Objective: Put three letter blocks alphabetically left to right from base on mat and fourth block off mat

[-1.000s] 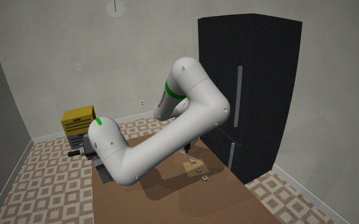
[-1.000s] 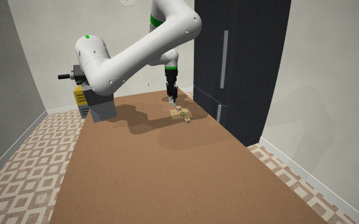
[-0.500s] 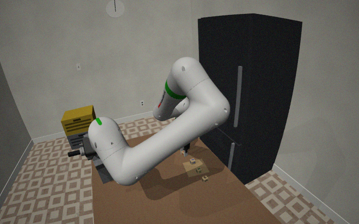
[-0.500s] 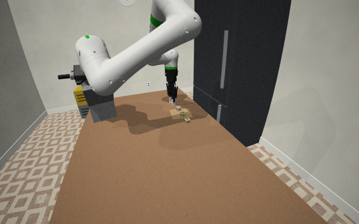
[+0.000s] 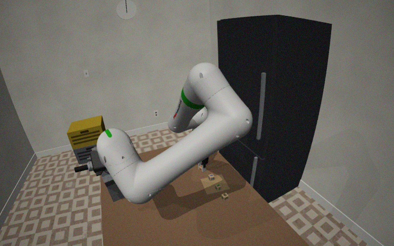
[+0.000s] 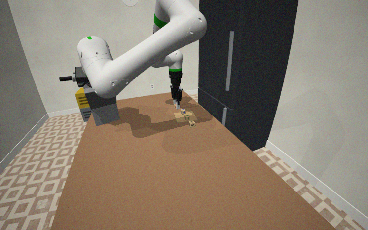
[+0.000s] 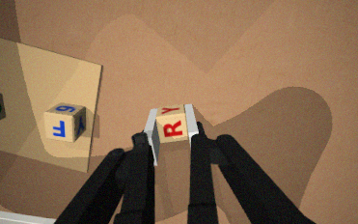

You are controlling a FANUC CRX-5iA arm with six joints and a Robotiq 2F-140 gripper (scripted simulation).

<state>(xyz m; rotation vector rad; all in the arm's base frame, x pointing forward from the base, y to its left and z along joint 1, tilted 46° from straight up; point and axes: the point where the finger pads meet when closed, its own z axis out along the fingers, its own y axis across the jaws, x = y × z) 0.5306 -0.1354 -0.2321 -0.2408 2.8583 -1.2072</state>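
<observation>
Now: the tan mat 160 mm to the right of my hand, 30 mm below it and 10 mm behind it. Also, from my hand: R block: 20 mm below; F block: 110 mm to the right, 10 mm below; X block: 210 mm to the right, 20 mm behind, 10 mm below.
</observation>
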